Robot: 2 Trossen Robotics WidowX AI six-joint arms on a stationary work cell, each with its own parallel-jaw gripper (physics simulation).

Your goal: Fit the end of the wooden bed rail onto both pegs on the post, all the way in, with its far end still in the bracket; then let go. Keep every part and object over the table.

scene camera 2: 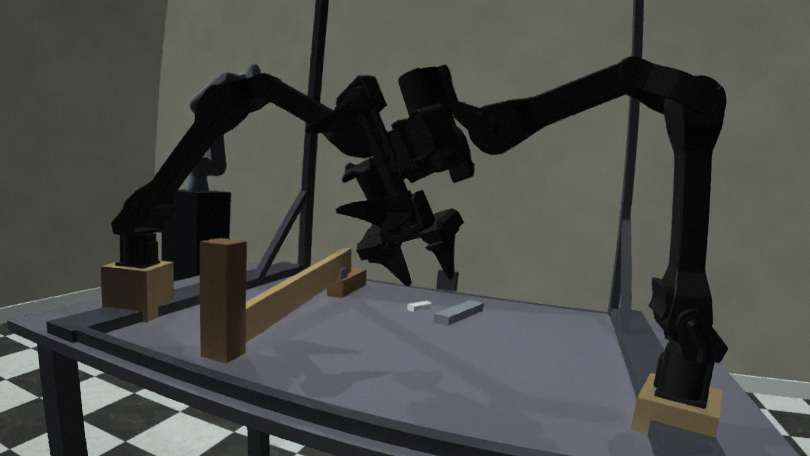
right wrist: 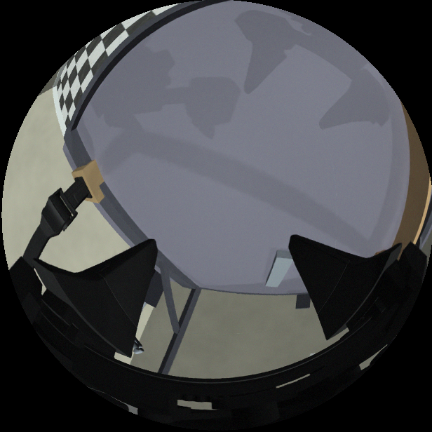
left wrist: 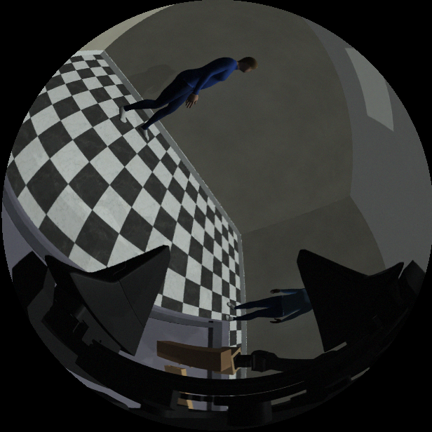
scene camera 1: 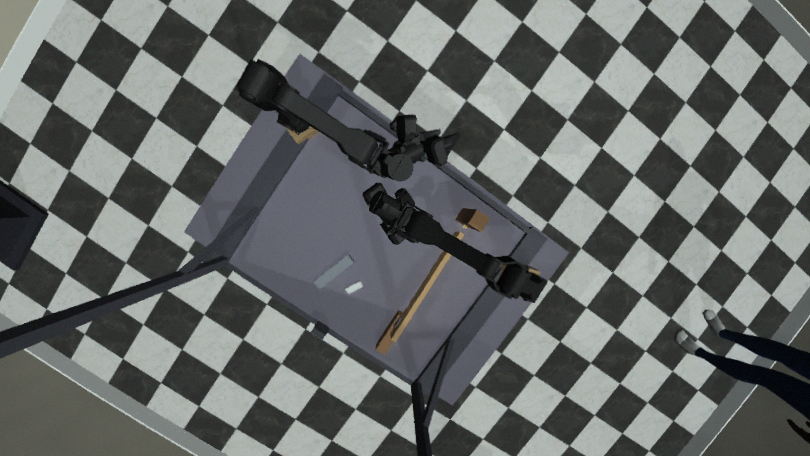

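Where they show: left gripper, fingertip midpoint: (scene camera 2: 321,168) (scene camera 1: 449,132); right gripper, fingertip midpoint: (scene camera 2: 430,281); left arm's base, origin of the base link: (scene camera 2: 681,393) (scene camera 1: 299,121); right arm's base, origin of the base link: (scene camera 2: 138,264).
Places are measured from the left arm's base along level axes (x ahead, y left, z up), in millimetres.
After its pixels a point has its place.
Observation:
The wooden rail (scene camera 1: 425,291) {x 714, y 4, z 42 mm} (scene camera 2: 297,290) {x 684, y 55, z 12 mm} runs from the brown post (scene camera 1: 475,219) {x 590, y 267, z 135 mm} (scene camera 2: 215,300) {x 587, y 295, z 50 mm} (left wrist: 190,354) (right wrist: 419,175) to the low bracket (scene camera 1: 385,341) {x 796, y -229, z -3 mm} (scene camera 2: 354,284) {x 769, y -199, z -27 mm}, where its far end sits. A small pale piece shows between rail and post in scene camera 1; the pegs are too small to make out and how deep they sit cannot be told. My left gripper (scene camera 1: 433,127) (scene camera 2: 324,169) {x 342, y 316, z 250 mm} (left wrist: 236,255) is open and empty, high near the table edge and pointing outward. My right gripper (scene camera 1: 396,218) (scene camera 2: 429,279) {x 393, y 27, z 83 mm} (right wrist: 225,244) is open and empty, pointing down above the table, apart from the rail.
A grey-blue bar (scene camera 1: 334,270) {x 476, y -222, z -27 mm} (scene camera 2: 459,311) {x 466, y -204, z -27 mm} (right wrist: 279,270) and a small white block (scene camera 1: 354,287) {x 571, y -205, z -33 mm} (scene camera 2: 419,305) {x 563, y -194, z -33 mm} lie on the table (scene camera 1: 272,226) {x 217, y -310, z -45 mm} (scene camera 2: 510,362) {x 274, y -58, z -45 mm}. The two arms' wrists are close together in scene camera 2. The right arm passes above the rail in scene camera 1.

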